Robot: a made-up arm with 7 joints. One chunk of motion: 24 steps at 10 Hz.
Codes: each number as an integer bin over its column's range. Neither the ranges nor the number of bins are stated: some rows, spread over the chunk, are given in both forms.
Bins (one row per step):
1: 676 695 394 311 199 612
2: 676 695 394 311 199 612
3: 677 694 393 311 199 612
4: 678 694 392 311 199 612
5: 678 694 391 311 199 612
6: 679 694 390 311 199 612
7: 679 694 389 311 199 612
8: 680 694 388 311 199 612
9: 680 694 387 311 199 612
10: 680 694 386 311 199 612
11: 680 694 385 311 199 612
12: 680 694 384 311 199 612
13: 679 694 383 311 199 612
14: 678 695 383 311 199 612
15: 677 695 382 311 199 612
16: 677 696 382 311 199 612
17: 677 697 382 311 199 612
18: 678 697 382 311 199 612
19: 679 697 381 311 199 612
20: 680 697 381 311 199 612
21: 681 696 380 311 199 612
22: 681 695 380 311 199 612
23: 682 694 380 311 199 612
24: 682 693 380 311 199 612
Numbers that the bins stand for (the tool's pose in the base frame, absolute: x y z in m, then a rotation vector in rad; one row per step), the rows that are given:
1: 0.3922 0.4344 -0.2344 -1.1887 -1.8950 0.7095
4: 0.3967 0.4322 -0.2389 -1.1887 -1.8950 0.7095
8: 0.4011 0.4322 -0.2478 -1.1887 -1.8950 0.7095
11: 0.4011 0.4322 -0.2544 -1.1887 -1.8950 0.7095
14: 0.3967 0.4344 -0.2589 -1.1887 -1.8950 0.7095
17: 0.3944 0.4389 -0.2611 -1.1887 -1.8950 0.7095
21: 0.4033 0.4367 -0.2656 -1.1887 -1.8950 0.7095
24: 0.4056 0.4300 -0.2656 -1.1887 -1.8950 0.7095
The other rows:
2: 0.3922 0.4344 -0.2344 -1.1887 -1.8950 0.7095
3: 0.3944 0.4322 -0.2367 -1.1887 -1.8950 0.7095
5: 0.3967 0.4322 -0.2411 -1.1887 -1.8950 0.7095
6: 0.3989 0.4322 -0.2433 -1.1887 -1.8950 0.7095
7: 0.3989 0.4322 -0.2456 -1.1887 -1.8950 0.7095
9: 0.4011 0.4322 -0.2500 -1.1887 -1.8950 0.7095
10: 0.4011 0.4322 -0.2522 -1.1887 -1.8950 0.7095
12: 0.4011 0.4322 -0.2567 -1.1887 -1.8950 0.7095
13: 0.3989 0.4322 -0.2589 -1.1887 -1.8950 0.7095
15: 0.3944 0.4344 -0.2611 -1.1887 -1.8950 0.7095
16: 0.3944 0.4367 -0.2611 -1.1887 -1.8950 0.7095
18: 0.3967 0.4389 -0.2611 -1.1887 -1.8950 0.7095
19: 0.3989 0.4389 -0.2633 -1.1887 -1.8950 0.7095
20: 0.4011 0.4389 -0.2633 -1.1887 -1.8950 0.7095
22: 0.4033 0.4344 -0.2656 -1.1887 -1.8950 0.7095
23: 0.4056 0.4322 -0.2656 -1.1887 -1.8950 0.7095

